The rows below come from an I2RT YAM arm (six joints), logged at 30 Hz.
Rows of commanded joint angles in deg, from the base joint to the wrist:
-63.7 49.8 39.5 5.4 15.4 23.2
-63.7 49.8 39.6 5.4 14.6 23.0
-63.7 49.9 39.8 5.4 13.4 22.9
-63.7 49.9 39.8 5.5 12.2 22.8
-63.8 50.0 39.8 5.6 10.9 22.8
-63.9 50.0 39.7 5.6 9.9 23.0
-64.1 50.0 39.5 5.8 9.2 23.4
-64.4 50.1 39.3 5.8 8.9 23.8
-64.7 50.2 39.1 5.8 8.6 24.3
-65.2 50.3 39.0 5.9 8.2 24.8
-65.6 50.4 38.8 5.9 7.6 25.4
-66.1 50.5 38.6 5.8 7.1 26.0
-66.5 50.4 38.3 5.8 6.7 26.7
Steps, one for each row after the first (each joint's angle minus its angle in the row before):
0.0 0.0 0.1 0.0 -0.8 -0.2
0.0 0.1 0.2 0.0 -1.2 -0.1
0.0 0.0 0.0 0.1 -1.2 -0.1
-0.1 0.1 0.0 0.1 -1.3 0.0
-0.1 0.0 -0.1 0.0 -1.0 0.2
-0.2 0.0 -0.2 0.2 -0.7 0.4
-0.3 0.1 -0.2 0.0 -0.3 0.4
-0.3 0.1 -0.2 0.0 -0.3 0.5
-0.5 0.1 -0.1 0.1 -0.4 0.5
-0.4 0.1 -0.2 0.0 -0.6 0.6
-0.5 0.1 -0.2 -0.1 -0.5 0.6
-0.4 -0.1 -0.3 0.0 -0.4 0.7

